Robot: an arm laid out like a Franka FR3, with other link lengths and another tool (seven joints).
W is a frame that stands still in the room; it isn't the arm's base.
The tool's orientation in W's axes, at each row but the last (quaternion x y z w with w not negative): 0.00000, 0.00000, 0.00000, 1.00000; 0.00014, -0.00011, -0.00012, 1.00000; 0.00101, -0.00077, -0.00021, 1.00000; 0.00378, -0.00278, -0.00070, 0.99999; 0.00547, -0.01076, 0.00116, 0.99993; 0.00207, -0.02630, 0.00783, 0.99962; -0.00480, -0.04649, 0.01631, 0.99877; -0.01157, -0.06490, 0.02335, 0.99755; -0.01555, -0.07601, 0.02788, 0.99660
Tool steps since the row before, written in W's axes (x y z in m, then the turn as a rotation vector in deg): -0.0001, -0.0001, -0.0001, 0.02, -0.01, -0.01; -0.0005, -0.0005, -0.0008, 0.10, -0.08, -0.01; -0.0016, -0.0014, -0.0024, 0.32, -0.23, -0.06; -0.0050, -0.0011, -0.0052, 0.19, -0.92, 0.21; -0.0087, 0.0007, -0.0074, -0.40, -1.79, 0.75; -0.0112, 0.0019, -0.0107, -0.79, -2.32, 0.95; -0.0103, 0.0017, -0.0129, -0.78, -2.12, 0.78; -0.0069, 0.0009, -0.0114, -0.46, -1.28, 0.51; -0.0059, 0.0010, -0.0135, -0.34, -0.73, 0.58
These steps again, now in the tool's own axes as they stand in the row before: -0.0001, -0.0001, -0.0001, 0.02, -0.01, -0.01; -0.0005, -0.0005, -0.0008, 0.10, -0.08, -0.01; -0.0016, -0.0014, -0.0024, 0.32, -0.23, -0.06; -0.0050, -0.0011, -0.0052, 0.19, -0.92, 0.22; -0.0089, 0.0006, -0.0072, -0.39, -1.78, 0.78; -0.0117, 0.0020, -0.0101, -0.77, -2.30, 1.00; -0.0114, 0.0022, -0.0119, -0.77, -2.10, 0.83; -0.0083, 0.0015, -0.0104, -0.45, -1.27, 0.54; -0.0078, 0.0018, -0.0124, -0.29, -0.73, 0.61
